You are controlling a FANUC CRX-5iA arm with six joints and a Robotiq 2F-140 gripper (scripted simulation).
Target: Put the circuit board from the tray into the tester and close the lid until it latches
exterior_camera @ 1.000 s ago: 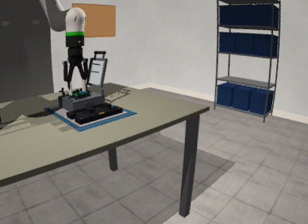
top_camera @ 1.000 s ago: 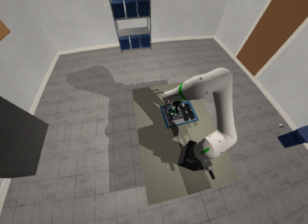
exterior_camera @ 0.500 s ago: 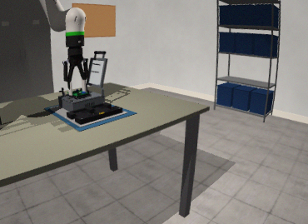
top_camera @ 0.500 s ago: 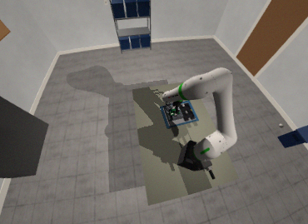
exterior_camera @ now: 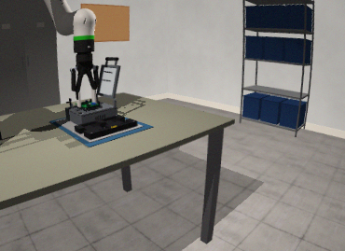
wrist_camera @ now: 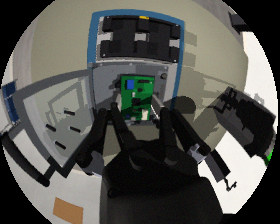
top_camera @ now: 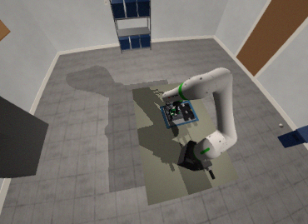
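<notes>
Right now my hand is 2 cm above the green circuit board. The rest, counted from my hand: tester lid 12 cm ahead, 8 cm above, 1 cm to the right; tester plate 3 cm below, 1 cm to the left, 1 cm ahead.
</notes>
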